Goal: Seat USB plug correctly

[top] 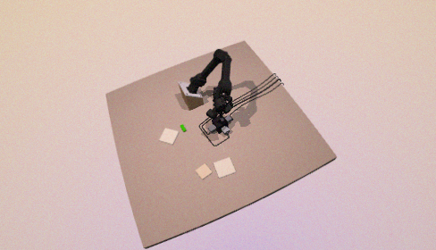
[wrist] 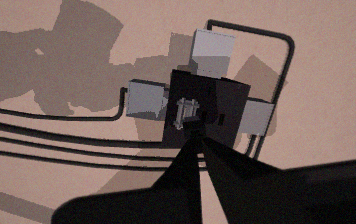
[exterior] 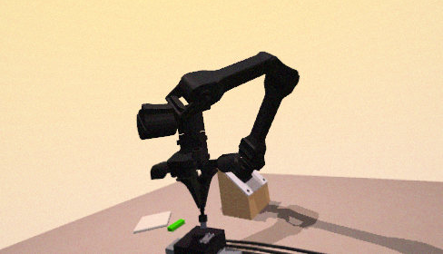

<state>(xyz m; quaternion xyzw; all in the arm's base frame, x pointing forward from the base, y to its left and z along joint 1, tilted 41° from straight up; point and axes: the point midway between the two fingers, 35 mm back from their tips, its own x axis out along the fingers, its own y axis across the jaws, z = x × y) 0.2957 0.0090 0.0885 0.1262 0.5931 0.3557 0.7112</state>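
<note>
The dark USB plug lies 20 mm below my gripper tip. From my gripper tip the other things lie so: small green piece 240 mm to the right, 130 mm below, 130 mm behind.
</note>
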